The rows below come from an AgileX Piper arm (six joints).
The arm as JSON. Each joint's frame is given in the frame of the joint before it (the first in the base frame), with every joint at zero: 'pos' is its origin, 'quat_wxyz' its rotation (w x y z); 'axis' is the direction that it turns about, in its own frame. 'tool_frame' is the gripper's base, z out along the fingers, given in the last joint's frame.
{
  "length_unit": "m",
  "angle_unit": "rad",
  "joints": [
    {
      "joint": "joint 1",
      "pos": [
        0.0,
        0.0,
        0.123
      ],
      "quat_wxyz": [
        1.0,
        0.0,
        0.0,
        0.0
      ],
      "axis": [
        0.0,
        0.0,
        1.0
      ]
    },
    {
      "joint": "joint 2",
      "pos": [
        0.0,
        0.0,
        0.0
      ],
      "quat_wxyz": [
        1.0,
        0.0,
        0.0,
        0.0
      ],
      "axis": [
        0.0,
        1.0,
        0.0
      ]
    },
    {
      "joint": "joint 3",
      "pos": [
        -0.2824,
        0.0,
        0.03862
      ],
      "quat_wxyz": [
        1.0,
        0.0,
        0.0,
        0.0
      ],
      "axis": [
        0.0,
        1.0,
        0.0
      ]
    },
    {
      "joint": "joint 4",
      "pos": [
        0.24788,
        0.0,
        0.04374
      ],
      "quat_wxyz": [
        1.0,
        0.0,
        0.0,
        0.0
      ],
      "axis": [
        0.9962,
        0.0,
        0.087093
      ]
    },
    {
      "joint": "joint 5",
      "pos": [
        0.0,
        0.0,
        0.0
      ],
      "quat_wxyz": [
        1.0,
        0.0,
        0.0,
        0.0
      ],
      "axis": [
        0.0,
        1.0,
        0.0
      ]
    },
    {
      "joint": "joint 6",
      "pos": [
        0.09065,
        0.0,
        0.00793
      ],
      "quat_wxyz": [
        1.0,
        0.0,
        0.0,
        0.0
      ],
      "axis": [
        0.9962,
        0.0,
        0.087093
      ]
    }
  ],
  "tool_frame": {
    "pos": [
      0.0,
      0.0,
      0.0
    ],
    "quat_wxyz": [
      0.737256,
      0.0,
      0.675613,
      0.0
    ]
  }
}
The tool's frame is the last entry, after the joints.
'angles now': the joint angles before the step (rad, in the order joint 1, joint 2, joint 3, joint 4, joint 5, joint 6). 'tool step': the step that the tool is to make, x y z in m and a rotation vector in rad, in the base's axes. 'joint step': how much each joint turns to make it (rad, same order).
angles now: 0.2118, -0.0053, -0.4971, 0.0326, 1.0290, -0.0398
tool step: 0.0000, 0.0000, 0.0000, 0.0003, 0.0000, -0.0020
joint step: -0.0018, 0.0000, 0.0000, -0.0001, 0.0000, 0.0004
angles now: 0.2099, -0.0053, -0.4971, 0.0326, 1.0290, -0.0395
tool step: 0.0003, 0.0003, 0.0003, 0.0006, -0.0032, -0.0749
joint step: -0.0742, 0.0002, -0.0001, -0.0006, -0.0034, 0.0005
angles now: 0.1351, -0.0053, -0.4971, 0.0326, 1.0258, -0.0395
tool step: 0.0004, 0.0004, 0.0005, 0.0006, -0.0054, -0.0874
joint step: -0.0876, 0.0002, -0.0002, 0.0004, -0.0054, -0.0004
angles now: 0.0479, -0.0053, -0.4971, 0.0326, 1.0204, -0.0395
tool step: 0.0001, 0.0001, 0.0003, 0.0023, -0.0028, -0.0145
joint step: -0.0140, 0.0000, -0.0003, 0.0006, -0.0027, 0.0018
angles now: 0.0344, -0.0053, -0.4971, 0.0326, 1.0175, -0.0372
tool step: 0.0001, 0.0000, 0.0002, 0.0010, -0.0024, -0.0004
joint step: 0.0001, 0.0000, 0.0000, 0.0000, -0.0025, 0.0009
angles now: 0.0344, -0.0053, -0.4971, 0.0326, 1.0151, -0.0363
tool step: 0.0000, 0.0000, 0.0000, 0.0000, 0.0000, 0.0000
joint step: 0.0000, 0.0000, 0.0000, 0.0000, 0.0000, 0.0000
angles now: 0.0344, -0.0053, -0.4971, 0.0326, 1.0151, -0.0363
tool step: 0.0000, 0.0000, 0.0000, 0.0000, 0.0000, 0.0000
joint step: 0.0000, 0.0000, 0.0000, 0.0000, 0.0000, 0.0000
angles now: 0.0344, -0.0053, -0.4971, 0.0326, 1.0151, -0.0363
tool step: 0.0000, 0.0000, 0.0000, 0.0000, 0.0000, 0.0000
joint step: 0.0000, 0.0000, 0.0000, 0.0000, 0.0000, 0.0000
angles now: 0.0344, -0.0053, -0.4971, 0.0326, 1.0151, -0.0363
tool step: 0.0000, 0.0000, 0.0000, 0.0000, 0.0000, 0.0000
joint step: 0.0000, 0.0000, 0.0000, 0.0000, 0.0000, 0.0000
